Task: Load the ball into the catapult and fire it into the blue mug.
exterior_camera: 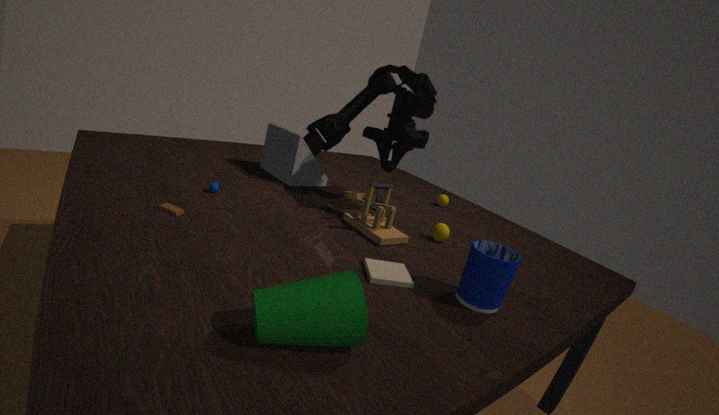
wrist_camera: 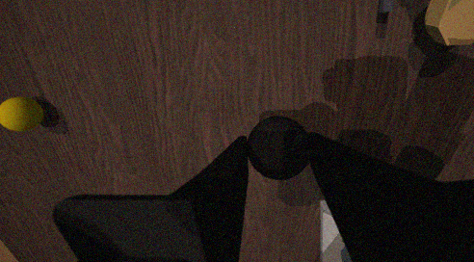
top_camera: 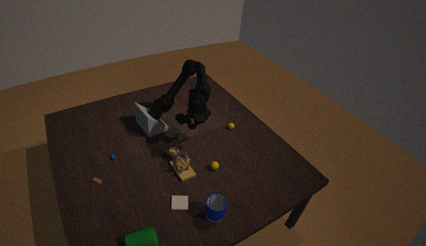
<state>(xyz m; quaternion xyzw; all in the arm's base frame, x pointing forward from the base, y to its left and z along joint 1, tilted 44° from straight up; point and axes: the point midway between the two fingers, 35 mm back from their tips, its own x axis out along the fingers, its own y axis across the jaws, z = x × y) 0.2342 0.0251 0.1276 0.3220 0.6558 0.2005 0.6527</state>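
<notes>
Right now the wooden catapult is 11 cm ahead of my gripper tip, 14 cm to the right of it and 6 cm below it. Also, from my gripper tip: white tile 30 cm ahead, 31 cm to the right, 10 cm below; yellow ball 23 cm ahead, 3 cm to the right, 9 cm below; dark ball 1 cm above.
</notes>
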